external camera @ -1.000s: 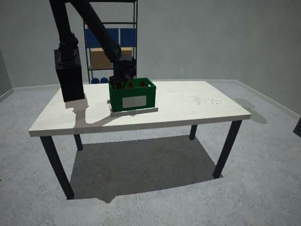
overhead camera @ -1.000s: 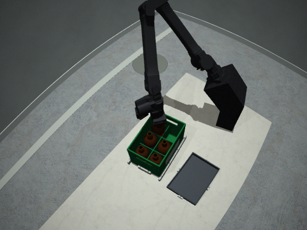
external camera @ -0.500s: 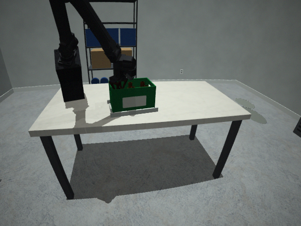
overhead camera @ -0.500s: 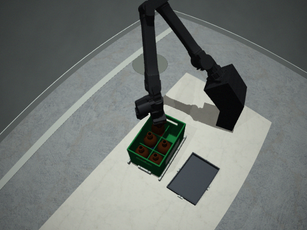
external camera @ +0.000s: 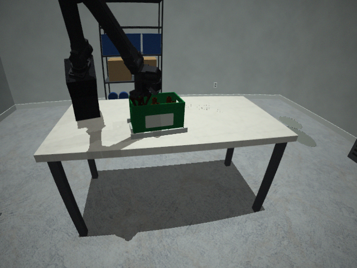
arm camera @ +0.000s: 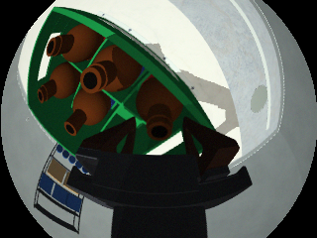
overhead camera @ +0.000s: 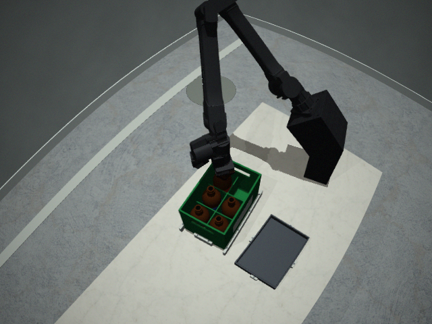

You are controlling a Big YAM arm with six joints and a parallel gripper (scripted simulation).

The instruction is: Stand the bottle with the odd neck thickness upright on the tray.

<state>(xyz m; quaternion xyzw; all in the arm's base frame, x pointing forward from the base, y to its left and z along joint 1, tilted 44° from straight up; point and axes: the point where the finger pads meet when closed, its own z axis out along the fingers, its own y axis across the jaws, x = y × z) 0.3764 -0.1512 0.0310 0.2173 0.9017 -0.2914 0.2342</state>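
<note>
My hand is 80 mm short of the crate, 70 mm above it and 60 mm to the right of it. Round my hand: tray (330 mm to the left, 140 mm below, 80 mm ahead).
</note>
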